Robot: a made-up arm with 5 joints.
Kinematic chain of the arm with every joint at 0, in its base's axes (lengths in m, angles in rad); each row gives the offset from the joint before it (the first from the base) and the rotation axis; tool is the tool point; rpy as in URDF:
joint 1: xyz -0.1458 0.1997 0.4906 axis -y
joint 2: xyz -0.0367 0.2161 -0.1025 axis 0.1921 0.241 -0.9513
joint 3: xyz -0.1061 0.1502 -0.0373 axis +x
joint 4: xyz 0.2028 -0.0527 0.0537 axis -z
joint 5: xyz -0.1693 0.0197 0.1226 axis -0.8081 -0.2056 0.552
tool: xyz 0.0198 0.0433 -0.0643 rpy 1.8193 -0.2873 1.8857
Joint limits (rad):
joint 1: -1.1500..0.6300
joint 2: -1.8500..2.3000
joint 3: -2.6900..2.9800
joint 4: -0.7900..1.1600
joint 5: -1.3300..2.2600
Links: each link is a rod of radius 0.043 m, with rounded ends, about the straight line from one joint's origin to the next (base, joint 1, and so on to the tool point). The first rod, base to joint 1, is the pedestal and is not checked.
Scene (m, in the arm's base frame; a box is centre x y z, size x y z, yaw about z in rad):
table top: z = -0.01
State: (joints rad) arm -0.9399 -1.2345 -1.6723 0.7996 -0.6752
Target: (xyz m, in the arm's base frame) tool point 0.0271 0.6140 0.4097
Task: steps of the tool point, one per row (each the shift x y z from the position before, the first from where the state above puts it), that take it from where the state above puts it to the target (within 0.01 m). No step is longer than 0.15 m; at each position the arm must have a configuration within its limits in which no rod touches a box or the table.
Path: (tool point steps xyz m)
1: 0.0454 0.0777 -0.0118
2: 0.0794 0.0664 -0.0187
3: 0.1079 0.0382 -0.0192
4: 0.1222 -0.0026 -0.0119
5: 0.1165 -0.0480 0.0004
6: 0.0891 -0.0876 0.0131

